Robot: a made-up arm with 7 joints.
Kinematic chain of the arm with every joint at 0, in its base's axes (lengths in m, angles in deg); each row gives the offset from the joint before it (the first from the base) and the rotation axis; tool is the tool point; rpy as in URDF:
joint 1: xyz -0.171 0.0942 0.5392 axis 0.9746 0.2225 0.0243
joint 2: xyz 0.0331 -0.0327 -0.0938 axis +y
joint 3: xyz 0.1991 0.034 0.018 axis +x
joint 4: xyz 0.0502 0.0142 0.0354 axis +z
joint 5: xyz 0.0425 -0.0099 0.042 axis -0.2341 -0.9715 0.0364
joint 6: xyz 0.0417 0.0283 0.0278 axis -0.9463 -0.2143 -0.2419
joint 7: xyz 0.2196 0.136 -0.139 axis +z
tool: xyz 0.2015 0.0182 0.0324 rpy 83.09 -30.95 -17
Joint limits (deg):
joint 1: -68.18..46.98
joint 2: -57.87..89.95
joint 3: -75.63..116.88
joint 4: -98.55..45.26
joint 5: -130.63..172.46
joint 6: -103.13..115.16
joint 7: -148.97..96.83
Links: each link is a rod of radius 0.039 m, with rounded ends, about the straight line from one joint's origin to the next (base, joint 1, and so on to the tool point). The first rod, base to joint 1, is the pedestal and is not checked.
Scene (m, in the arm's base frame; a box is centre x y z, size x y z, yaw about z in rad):
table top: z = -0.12
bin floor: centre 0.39 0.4 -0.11 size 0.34 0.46 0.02 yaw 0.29
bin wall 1: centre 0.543 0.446 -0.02 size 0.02 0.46 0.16 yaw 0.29
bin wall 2: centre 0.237 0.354 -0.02 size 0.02 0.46 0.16 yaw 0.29
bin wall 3: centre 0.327 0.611 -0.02 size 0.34 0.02 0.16 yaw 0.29
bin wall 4: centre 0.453 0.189 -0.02 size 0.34 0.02 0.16 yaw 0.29
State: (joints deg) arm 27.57 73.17 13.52 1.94 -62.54 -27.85 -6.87
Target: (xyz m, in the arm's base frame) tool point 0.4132 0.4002 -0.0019
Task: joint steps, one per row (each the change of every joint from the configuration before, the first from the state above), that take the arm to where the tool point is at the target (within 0.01 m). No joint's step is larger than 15 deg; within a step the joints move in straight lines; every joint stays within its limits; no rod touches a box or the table.
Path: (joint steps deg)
1: 6.47 -12.73 9.39 6.05 -4.17 -8.44 5.72
2: 6.47 -12.72 9.39 6.06 -4.17 -8.44 5.72
3: 6.47 -12.73 9.39 6.05 -4.18 -8.43 5.71
4: -13.13 2.85 -5.56 -11.26 13.04 2.02 -0.23
5: -13.13 2.84 -5.56 -11.25 13.04 2.03 -0.23
6: -13.12 2.85 -5.57 -11.25 13.04 2.02 -0.22

